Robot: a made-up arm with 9 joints.
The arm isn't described. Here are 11 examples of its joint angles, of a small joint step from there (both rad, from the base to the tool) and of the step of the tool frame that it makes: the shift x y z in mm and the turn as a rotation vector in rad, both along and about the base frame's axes.
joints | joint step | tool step
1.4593 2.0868 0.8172 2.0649 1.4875 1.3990 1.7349 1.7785 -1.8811 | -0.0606 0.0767 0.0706 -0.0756 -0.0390 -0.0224 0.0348 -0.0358 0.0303 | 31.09 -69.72 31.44 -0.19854 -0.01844 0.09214
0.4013 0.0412 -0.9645 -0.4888 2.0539 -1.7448 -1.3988 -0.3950 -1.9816 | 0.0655 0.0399 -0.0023 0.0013 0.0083 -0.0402 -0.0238 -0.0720 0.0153 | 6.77 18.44 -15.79 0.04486 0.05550 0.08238
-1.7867 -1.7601 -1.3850 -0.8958 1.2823 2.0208 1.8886 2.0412 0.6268 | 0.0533 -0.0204 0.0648 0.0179 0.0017 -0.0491 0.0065 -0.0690 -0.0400 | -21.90 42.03 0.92 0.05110 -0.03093 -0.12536
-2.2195 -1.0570 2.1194 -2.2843 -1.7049 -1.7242 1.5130 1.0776 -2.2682 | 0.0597 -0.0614 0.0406 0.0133 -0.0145 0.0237 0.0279 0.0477 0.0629 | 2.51 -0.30 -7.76 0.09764 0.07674 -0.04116
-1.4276 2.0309 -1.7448 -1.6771 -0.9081 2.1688 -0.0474 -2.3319 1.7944 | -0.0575 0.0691 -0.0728 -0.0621 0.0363 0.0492 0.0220 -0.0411 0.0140 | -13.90 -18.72 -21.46 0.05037 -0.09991 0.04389
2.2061 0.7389 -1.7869 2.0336 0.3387 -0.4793 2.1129 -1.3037 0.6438 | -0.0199 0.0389 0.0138 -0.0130 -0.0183 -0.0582 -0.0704 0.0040 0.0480 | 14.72 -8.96 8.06 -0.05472 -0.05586 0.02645
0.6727 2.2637 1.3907 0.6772 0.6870 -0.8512 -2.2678 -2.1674 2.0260 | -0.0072 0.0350 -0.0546 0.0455 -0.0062 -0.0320 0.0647 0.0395 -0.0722 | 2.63 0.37 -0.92 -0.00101 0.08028 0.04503
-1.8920 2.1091 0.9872 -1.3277 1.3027 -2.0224 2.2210 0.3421 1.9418 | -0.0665 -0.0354 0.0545 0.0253 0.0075 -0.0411 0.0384 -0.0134 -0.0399 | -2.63 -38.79 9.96 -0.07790 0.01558 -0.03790
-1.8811 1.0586 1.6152 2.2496 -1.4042 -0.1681 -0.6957 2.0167 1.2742 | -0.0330 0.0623 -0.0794 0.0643 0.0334 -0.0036 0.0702 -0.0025 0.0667 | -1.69 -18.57 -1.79 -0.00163 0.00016 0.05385
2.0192 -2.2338 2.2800 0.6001 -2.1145 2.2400 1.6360 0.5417 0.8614 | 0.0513 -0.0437 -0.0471 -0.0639 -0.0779 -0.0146 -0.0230 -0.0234 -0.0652 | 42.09 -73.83 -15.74 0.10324 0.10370 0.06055
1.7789 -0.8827 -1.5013 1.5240 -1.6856 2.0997 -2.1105 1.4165 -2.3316 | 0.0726 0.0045 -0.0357 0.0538 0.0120 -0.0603 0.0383 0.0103 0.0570 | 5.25 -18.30 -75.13 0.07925 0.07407 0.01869
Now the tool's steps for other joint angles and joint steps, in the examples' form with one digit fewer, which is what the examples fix.
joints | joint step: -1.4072 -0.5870 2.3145 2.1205 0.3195 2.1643 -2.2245 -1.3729 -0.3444 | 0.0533 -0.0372 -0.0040 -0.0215 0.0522 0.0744 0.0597 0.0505 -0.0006
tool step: -18.2 6.8 -13.2 0.0731 0.0878 -0.0341
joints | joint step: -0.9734 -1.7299 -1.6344 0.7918 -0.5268 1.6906 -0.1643 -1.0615 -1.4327 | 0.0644 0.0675 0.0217 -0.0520 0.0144 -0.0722 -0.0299 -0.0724 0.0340
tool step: 29.3 7.1 38.1 0.0060 -0.0087 -0.0546
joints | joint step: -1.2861 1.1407 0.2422 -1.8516 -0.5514 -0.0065 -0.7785 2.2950 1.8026 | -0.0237 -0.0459 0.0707 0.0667 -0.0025 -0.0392 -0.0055 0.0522 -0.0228
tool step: -15.2 -6.6 6.0 -0.0070 0.1212 -0.0775
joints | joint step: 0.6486 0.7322 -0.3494 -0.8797 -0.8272 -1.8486 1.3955 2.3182 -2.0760 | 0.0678 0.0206 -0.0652 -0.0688 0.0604 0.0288 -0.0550 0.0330 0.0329
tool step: 13.8 30.4 29.4 0.0935 -0.0767 -0.0495
